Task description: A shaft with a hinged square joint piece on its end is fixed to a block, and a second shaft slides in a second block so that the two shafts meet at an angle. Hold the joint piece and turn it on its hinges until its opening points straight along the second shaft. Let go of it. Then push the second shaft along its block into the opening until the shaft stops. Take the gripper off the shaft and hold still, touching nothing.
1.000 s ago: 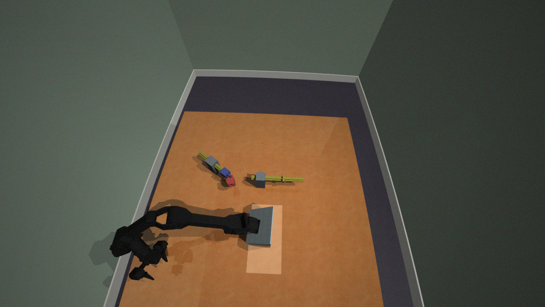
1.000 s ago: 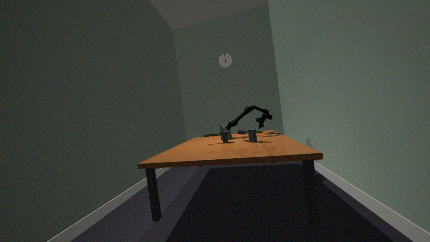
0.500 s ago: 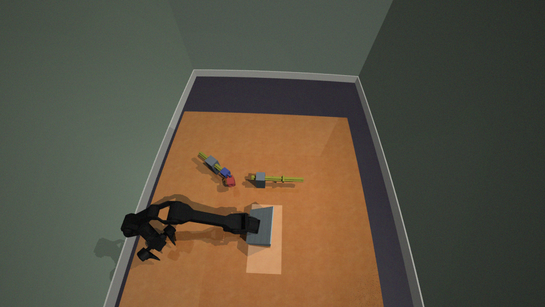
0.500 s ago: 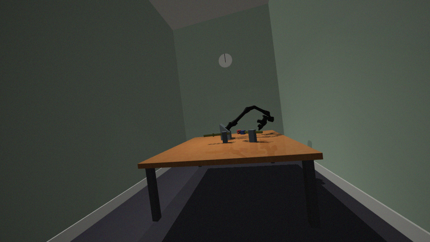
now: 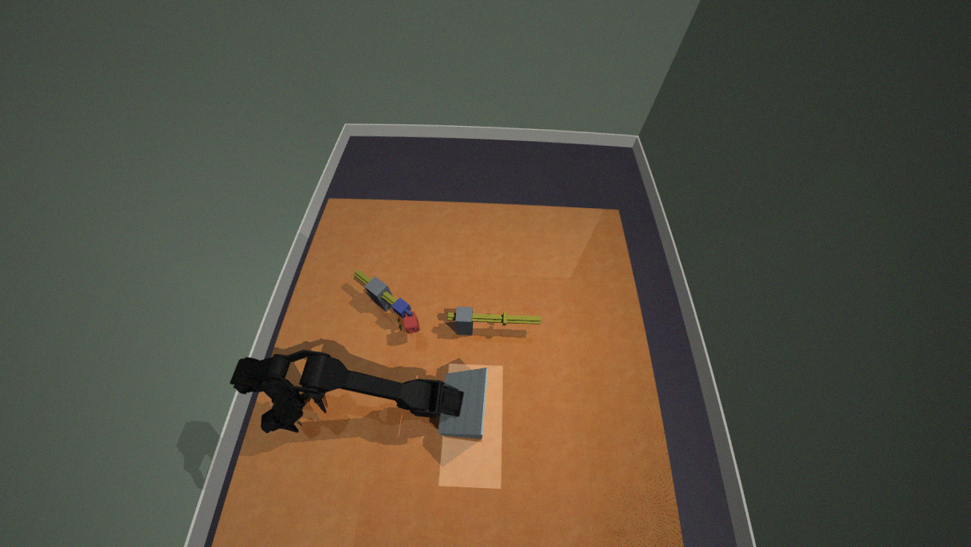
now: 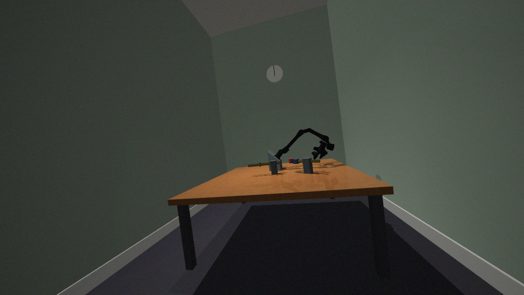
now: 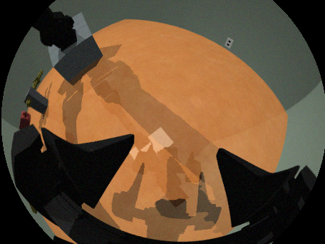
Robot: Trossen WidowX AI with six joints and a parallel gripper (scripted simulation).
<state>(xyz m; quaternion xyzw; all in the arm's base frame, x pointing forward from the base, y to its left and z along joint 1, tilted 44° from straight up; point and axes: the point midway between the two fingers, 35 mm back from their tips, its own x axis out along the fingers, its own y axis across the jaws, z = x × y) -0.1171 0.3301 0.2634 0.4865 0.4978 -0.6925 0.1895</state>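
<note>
My gripper tip is 34 cm short of the red joint piece, 22 cm to the left of it and 5 cm below it.
</note>
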